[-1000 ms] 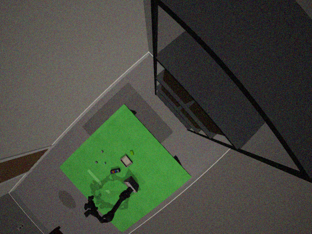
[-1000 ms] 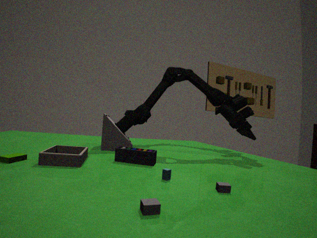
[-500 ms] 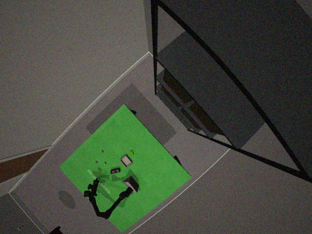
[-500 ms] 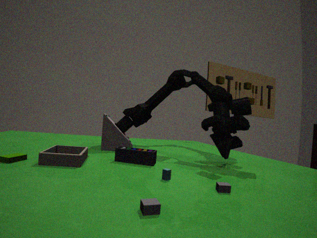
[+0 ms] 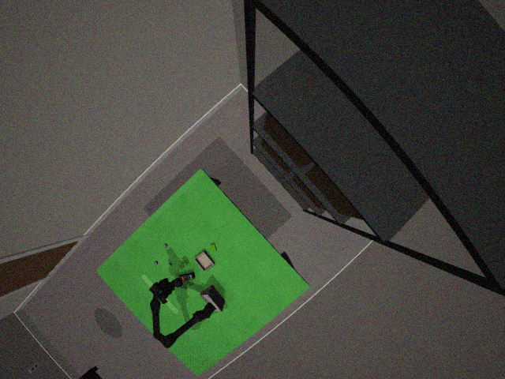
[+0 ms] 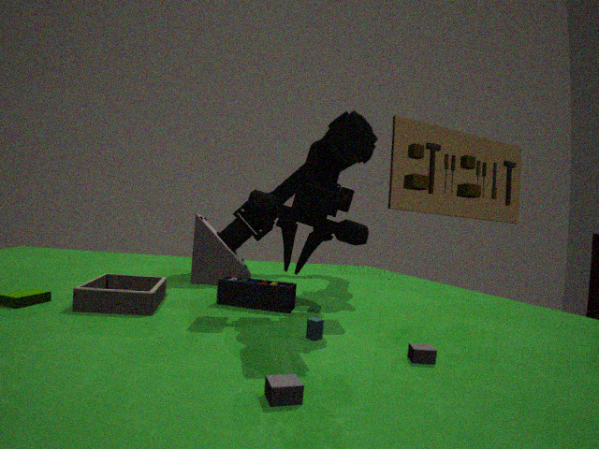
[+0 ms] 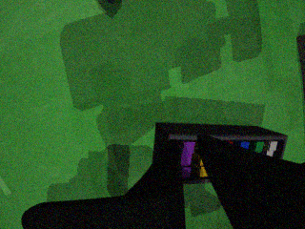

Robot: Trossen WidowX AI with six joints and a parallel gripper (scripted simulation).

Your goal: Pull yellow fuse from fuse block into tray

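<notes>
The yellow fuse lies 30 mm behind my gripper tip, 20 mm to the right of it and 40 mm below it. Round my gripper tip: tray (30 mm behind, 240 mm to the right, 60 mm below).
</notes>
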